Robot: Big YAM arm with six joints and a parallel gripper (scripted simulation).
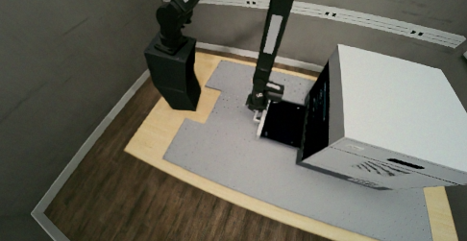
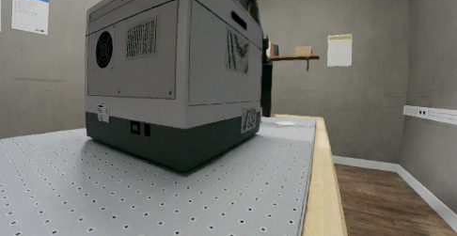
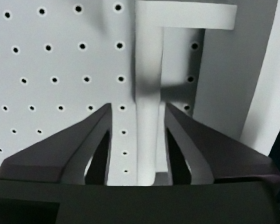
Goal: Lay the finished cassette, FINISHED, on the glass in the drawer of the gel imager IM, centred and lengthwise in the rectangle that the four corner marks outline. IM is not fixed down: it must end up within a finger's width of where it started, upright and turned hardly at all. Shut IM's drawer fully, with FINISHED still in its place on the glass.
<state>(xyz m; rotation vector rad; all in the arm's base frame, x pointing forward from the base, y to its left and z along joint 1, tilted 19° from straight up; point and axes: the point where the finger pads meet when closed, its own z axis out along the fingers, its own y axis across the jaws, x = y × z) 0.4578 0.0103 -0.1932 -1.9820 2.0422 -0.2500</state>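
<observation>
Now: hand 24 cm to the right of the cassette FINISHED, 5 cm above it and 4 cm past it. From my hand the other things lie so: drawer: 16 cm ahead, 1 cm below.
</observation>
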